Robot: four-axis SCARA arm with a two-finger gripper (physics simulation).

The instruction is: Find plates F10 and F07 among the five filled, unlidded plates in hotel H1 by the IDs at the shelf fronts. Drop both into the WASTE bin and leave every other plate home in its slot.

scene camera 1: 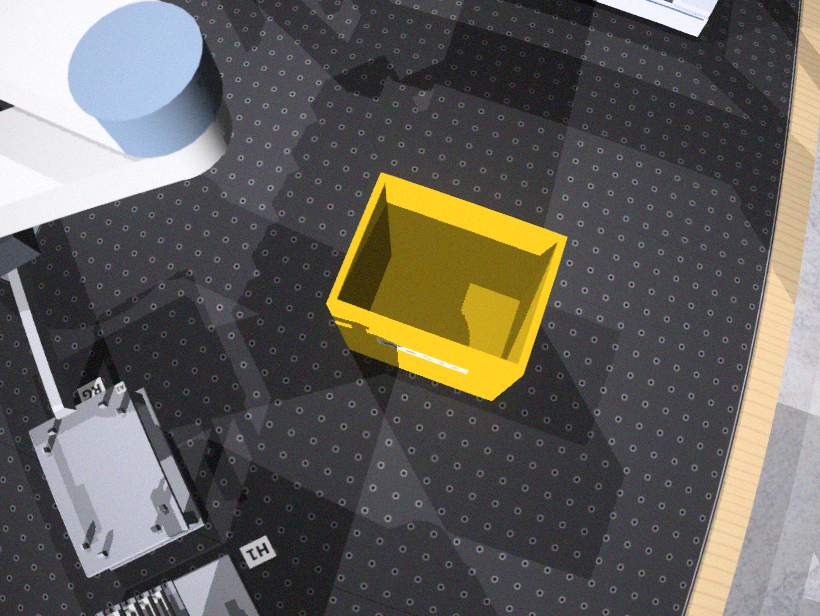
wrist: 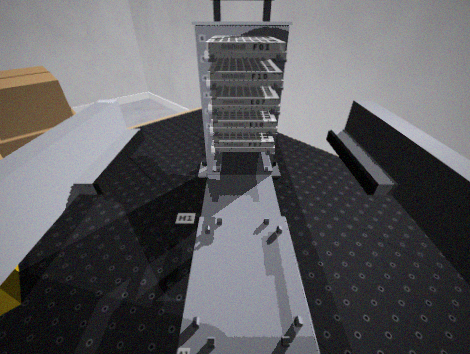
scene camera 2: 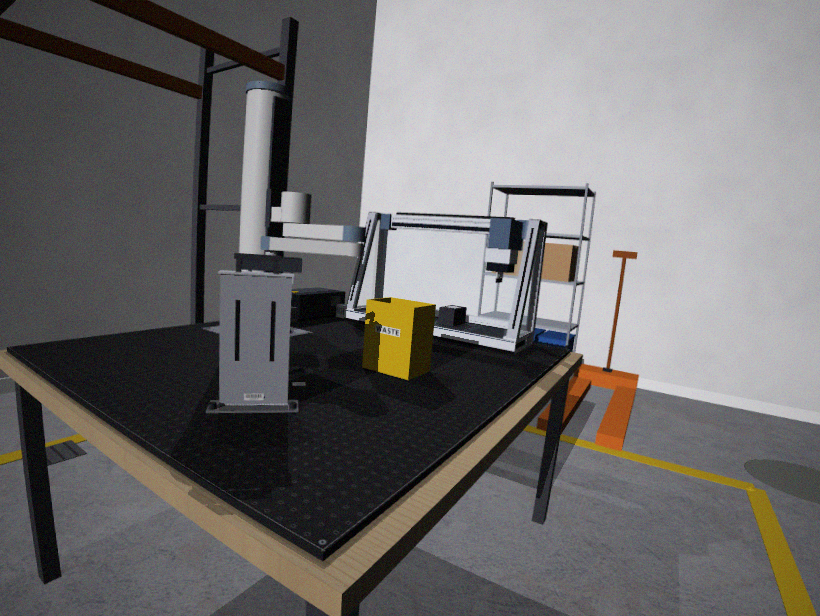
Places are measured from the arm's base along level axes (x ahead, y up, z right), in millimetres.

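Pixels of known places: gripper, fingertip midpoint: [scene camera 1: 0, 446] [wrist: 235, 119].
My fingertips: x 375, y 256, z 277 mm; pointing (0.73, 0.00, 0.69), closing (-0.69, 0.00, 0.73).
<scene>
For each thing: its top centre in the pictures, then the offset to it from my fingertips. "spot": a spot on its surface instead.
- top plate, middle of its top: [wrist: 243, 38] dy +23, dx +146, dz +152 mm
- second plate, middle of its top: [wrist: 243, 63] dy -5, dx +146, dz +152 mm
- third plate, middle of its top: [wrist: 242, 85] dy -33, dx +146, dz +152 mm
- fourth plate, middle of its top: [wrist: 242, 105] dy -61, dx +146, dz +152 mm
- yellow WASTE bin, middle of its top: [scene camera 1: 449, 269] [scene camera 2: 401, 302] dy -43, dx +271, dz -251 mm
- RG label, surface spot: [scene camera 1: 90, 391] spot: dy -242, dx -71, dz -49 mm
- H1 label, surface spot: [scene camera 1: 257, 551] [wrist: 185, 218] spot: dy -242, dx +172, dz +41 mm
In the wrist view hotel H1 [wrist: 200, 90] [scene camera 2: 255, 311] stands ahead, holding five stacked plates. The top plate [wrist: 235, 47] reads F01, and the second plate [wrist: 235, 76] seems to read F10. The third plate [wrist: 235, 102] looks like F07 or E07, the fourth plate [wrist: 235, 124] like E10 or F10. The bottom plate's ID [wrist: 255, 144] is too blurred to read. The yellow WASTE bin [scene camera 1: 464, 212] [scene camera 2: 387, 351] [wrist: 9, 296] stands upright; no plate shows inside it. My gripper [wrist: 235, 119] is open and empty, with the hotel ahead between its fingers. In scene camera 2 the hotel hides its fingers.
A grey raised stand [scene camera 1: 109, 470] [wrist: 240, 295] with small corner pegs, beside the RG label [scene camera 1: 90, 391], lies before the hotel. The H1 label [scene camera 1: 257, 551] [wrist: 185, 218] lies beside it. A gantry machine [scene camera 2: 440, 222] stands behind the bin. The arm's white link [scene camera 1: 39, 179] reaches over the table's left.
</scene>
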